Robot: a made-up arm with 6 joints. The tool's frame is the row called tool.
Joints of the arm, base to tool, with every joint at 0 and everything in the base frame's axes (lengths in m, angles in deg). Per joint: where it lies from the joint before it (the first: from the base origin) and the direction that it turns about. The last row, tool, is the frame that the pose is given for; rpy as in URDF.
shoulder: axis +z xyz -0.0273 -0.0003 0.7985
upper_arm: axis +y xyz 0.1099 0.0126 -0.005
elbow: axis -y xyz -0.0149 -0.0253 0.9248
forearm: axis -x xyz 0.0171 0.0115 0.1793
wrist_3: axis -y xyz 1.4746 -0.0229 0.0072
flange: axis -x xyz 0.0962 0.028 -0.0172
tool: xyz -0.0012 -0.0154 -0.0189 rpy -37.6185 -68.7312 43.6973
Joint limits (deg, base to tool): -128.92..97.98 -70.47..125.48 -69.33..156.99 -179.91..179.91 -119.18..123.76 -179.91..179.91
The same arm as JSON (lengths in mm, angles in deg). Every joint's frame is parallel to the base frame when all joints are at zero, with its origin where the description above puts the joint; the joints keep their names.
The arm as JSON. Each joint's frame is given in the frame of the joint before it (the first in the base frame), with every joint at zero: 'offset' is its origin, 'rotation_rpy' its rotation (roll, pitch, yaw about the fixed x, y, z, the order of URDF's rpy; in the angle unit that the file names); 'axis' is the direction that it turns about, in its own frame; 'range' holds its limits. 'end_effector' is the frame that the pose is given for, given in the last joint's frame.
{"length_unit": "mm", "angle_unit": "deg", "chain": [{"id": "shoulder", "offset": [-27.3, -0.3, 798.5], "rotation_rpy": [0.0, 0.0, 0.0], "axis": [0.0, 0.0, 1.0], "range": [-128.92, 97.98]}, {"id": "upper_arm", "offset": [109.9, 12.6, -5.0], "rotation_rpy": [0.0, 0.0, 0.0], "axis": [0.0, 1.0, 0.0], "range": [-70.47, 125.48]}, {"id": "elbow", "offset": [-14.9, -25.3, 924.8], "rotation_rpy": [0.0, 0.0, 0.0], "axis": [0.0, -1.0, 0.0], "range": [-69.33, 156.99]}, {"id": "forearm", "offset": [17.1, 11.5, 179.3], "rotation_rpy": [0.0, 0.0, 0.0], "axis": [-1.0, 0.0, 0.0], "range": [-179.91, 179.91]}, {"id": "wrist_3", "offset": [1474.6, -22.9, 7.2], "rotation_rpy": [0.0, 0.0, 0.0], "axis": [0.0, -1.0, 0.0], "range": [-119.18, 123.76]}, {"id": "flange", "offset": [96.2, 28.0, -17.2], "rotation_rpy": [0.0, 0.0, 0.0], "axis": [-1.0, 0.0, 0.0], "range": [-179.91, 179.91]}], "end_effector": {"offset": [-1.2, -15.4, -18.9], "rotation_rpy": [-37.62, -68.73, 43.7]}}
